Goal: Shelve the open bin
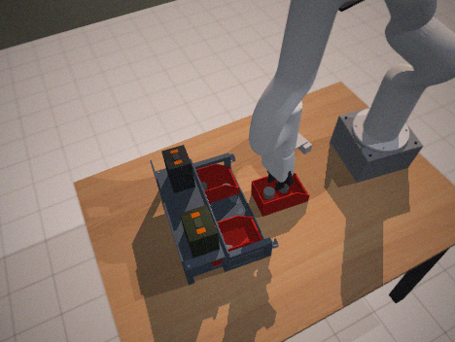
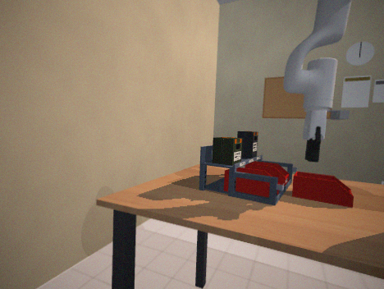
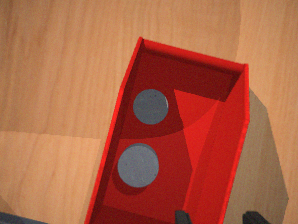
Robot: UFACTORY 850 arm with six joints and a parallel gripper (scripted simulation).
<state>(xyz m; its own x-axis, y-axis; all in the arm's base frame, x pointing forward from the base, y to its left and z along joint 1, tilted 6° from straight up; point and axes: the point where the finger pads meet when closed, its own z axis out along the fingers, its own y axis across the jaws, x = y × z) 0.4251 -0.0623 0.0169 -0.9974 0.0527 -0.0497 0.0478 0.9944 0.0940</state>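
Right now my hand is 15 cm to the left of the grey disc, 13 cm above it and 9 cm short of it. Round my hand: blue-grey shelf (19 cm ahead, 9 cm to the right, 8 cm below).
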